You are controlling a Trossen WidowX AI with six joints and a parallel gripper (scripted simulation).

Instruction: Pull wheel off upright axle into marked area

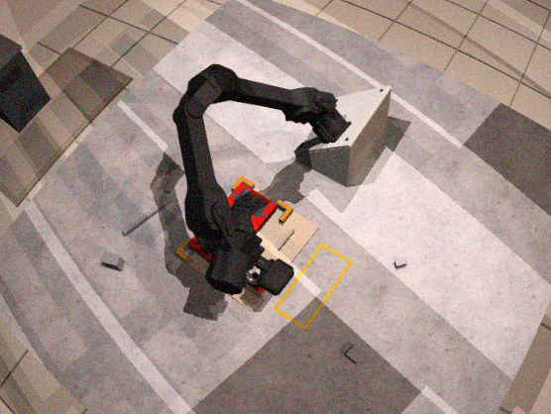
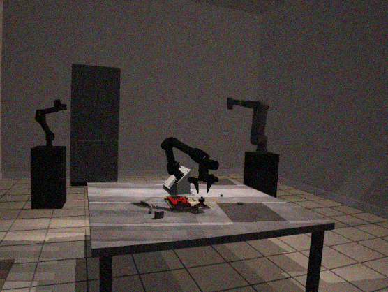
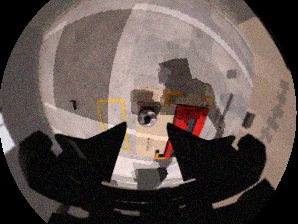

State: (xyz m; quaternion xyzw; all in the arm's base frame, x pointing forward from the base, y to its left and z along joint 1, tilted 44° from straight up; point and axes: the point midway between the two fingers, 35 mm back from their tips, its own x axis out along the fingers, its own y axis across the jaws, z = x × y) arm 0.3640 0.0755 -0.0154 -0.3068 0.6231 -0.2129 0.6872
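Right now my gripper tip is 50 mm above the dark wheel and 10 mm past it. Round my gripper tip: thin upright axle 50 mm below, 10 mm behind.
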